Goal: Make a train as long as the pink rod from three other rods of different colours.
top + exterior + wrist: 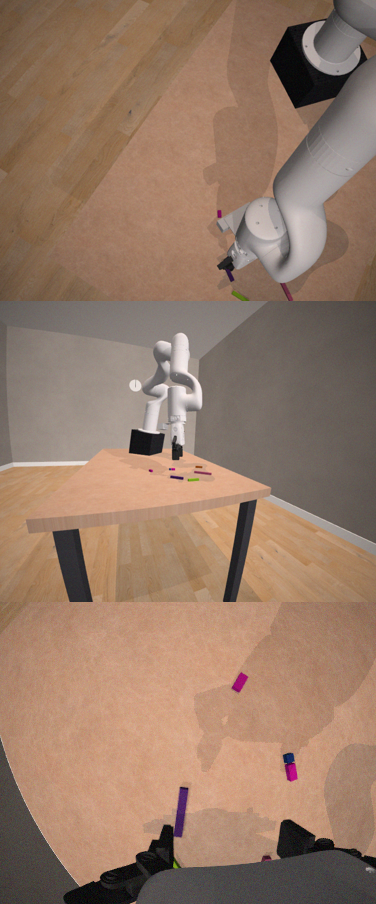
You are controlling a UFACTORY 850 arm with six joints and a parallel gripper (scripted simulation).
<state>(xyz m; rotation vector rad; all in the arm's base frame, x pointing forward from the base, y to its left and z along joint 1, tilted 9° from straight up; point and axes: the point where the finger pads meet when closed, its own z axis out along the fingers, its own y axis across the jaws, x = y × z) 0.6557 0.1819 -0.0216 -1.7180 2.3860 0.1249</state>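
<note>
Now: the purple rod 4 cm ahead of my hand, 1 cm to the right of it and 9 cm below it. The rest, counted from my hand: lime rod 7 cm ahead, 6 cm to the left, 9 cm below; then blue rod 10 cm behind, 3 cm to the right, 9 cm below; then pink rod 3 cm behind, 14 cm to the left, 9 cm below.
</note>
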